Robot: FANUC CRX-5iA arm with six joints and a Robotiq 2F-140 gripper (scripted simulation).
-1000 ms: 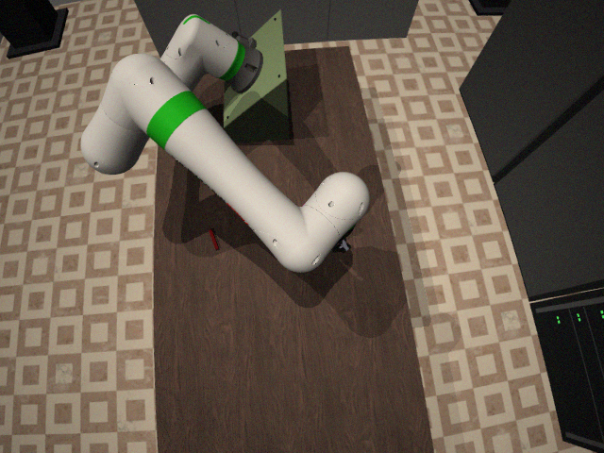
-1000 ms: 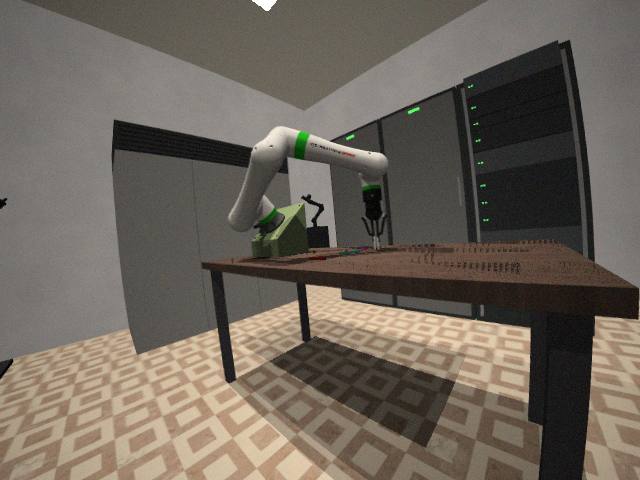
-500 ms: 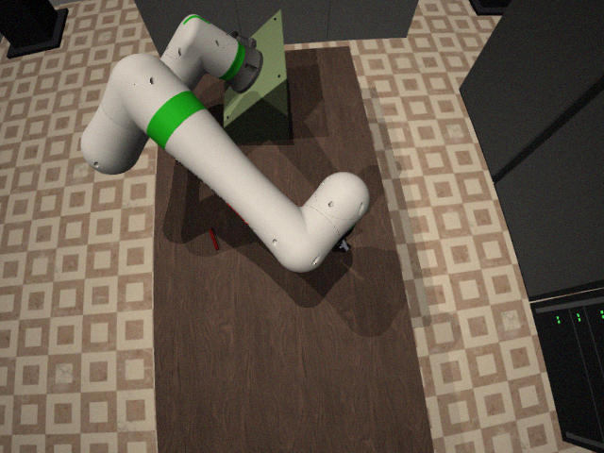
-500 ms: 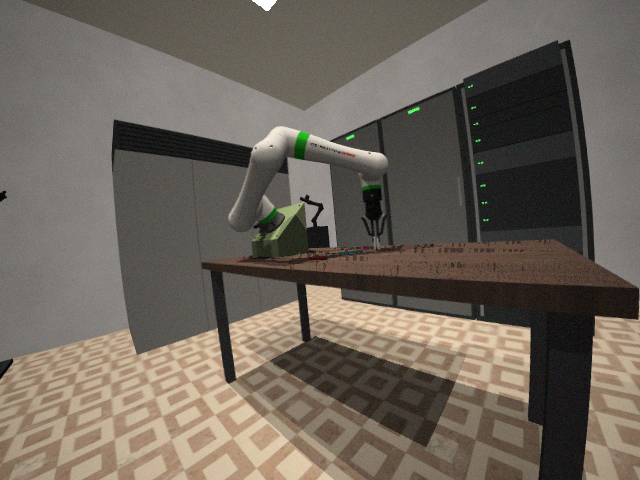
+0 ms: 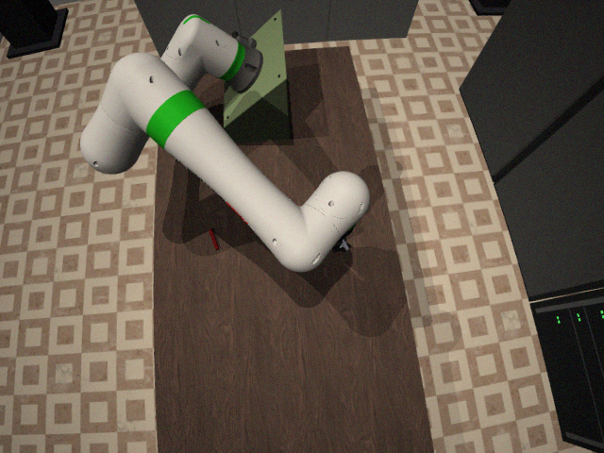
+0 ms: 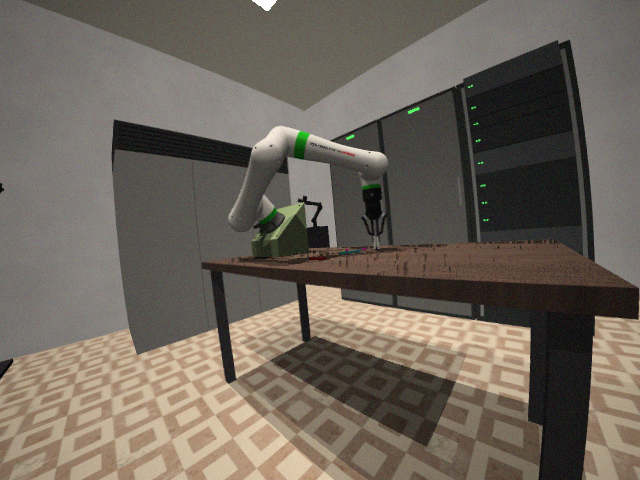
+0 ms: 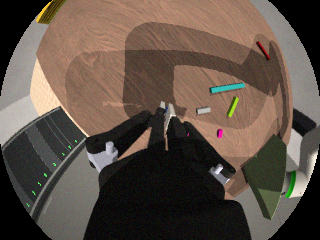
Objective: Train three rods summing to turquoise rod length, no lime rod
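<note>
The grey rod is 60 mm to the right of my hand, 60 mm behind it and 30 mm below it. The rest, counted from my hand: lime rod (120 mm to the right, 110 mm behind, 30 mm below); small blue rod (30 mm below); turquoise rod (140 mm to the right, 70 mm behind, 30 mm below).
</note>
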